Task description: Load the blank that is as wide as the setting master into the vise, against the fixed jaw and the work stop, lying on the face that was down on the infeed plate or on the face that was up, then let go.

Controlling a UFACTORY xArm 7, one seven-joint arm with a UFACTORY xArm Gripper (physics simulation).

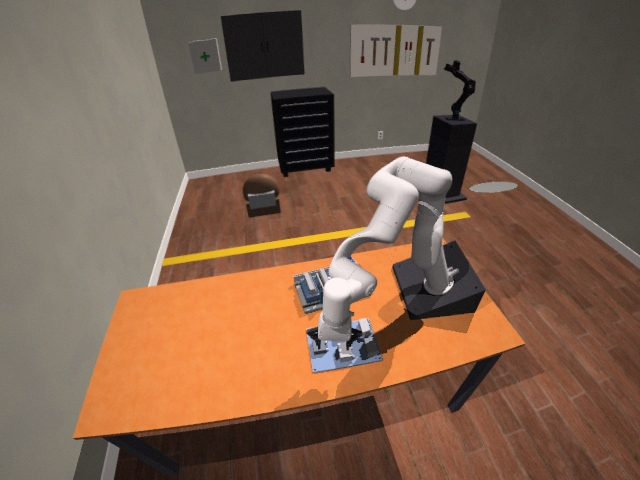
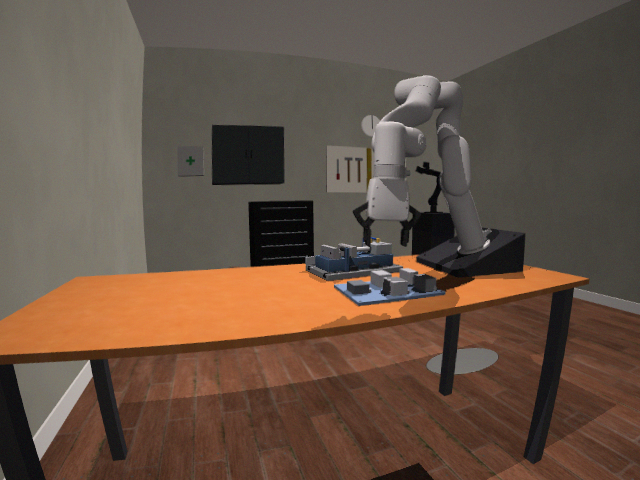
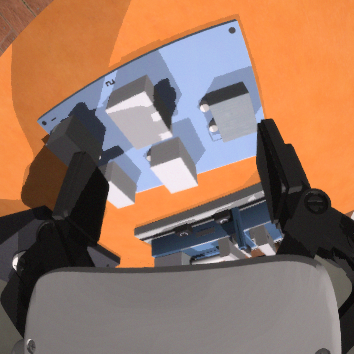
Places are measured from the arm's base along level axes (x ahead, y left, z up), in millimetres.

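Where they show: gripper, fingertip midpoint: point(image 1: 333, 346) point(image 2: 385, 245) point(image 3: 172, 154); arm's base at its link origin: point(image 1: 438, 282) point(image 2: 474, 247).
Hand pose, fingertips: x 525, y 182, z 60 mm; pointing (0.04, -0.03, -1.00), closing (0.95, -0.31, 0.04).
Things, the pixels of their centre, and the offset from my fingertips. Level surfaces: height alone.
- light-blue infeed plate at the middle of its body: point(image 3: 158, 130) point(image 2: 387, 289) point(image 1: 342, 344) 62 mm back, 77 mm right, 138 mm down
- blue vise at the middle of its body: point(image 3: 217, 245) point(image 2: 354, 257) point(image 1: 331, 281) 106 mm back, 360 mm right, 92 mm down
- orange table at its surface level: 142 mm down
The light-blue infeed plate point(image 1: 325, 365) point(image 2: 361, 299) point(image 3: 200, 50) bears several blocks: a grey one point(image 2: 357, 286) point(image 3: 232, 117) at one end, a large pale one point(image 2: 397, 285) point(image 3: 135, 115), a mid-sized pale one point(image 2: 381, 277) point(image 3: 175, 167), a narrow pale one point(image 2: 408, 275) point(image 3: 120, 187) and a dark-shaded one point(image 2: 425, 283) point(image 3: 72, 137). I cannot tell which width matches the setting master. My gripper point(image 1: 334, 343) point(image 2: 385, 243) point(image 3: 172, 154) is open and empty, above the plate and blocks. The blue vise point(image 1: 310, 297) point(image 2: 330, 261) point(image 3: 200, 245) stands behind the plate; the hand partly hides it.
The orange table point(image 1: 206, 351) point(image 2: 206, 304) carries the plate, the vise and the arm's black base point(image 1: 465, 279) point(image 2: 496, 253). The base stands to the right of the vise. Grey rails run along the vise's foot, close to the plate's rear edge.
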